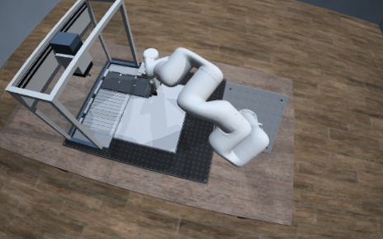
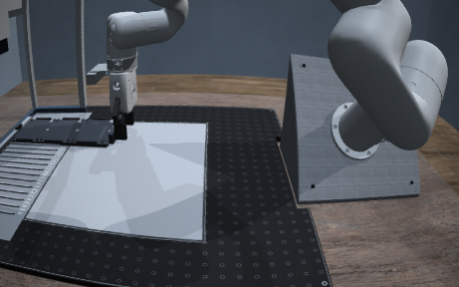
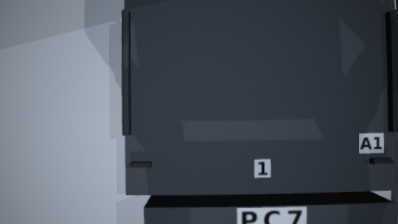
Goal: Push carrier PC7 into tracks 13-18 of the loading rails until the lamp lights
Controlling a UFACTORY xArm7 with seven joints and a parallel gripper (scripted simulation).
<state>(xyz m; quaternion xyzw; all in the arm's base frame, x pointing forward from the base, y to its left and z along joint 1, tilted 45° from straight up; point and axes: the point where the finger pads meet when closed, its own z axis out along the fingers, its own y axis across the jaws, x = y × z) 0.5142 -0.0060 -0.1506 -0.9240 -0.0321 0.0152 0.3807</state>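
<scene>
My hand is 13 cm to the right of the pale grey sheet, 4 cm past it and 2 cm above it. Round my hand: carrier PC7: 19 cm ahead, 1 cm to the left, 1 cm below.
</scene>
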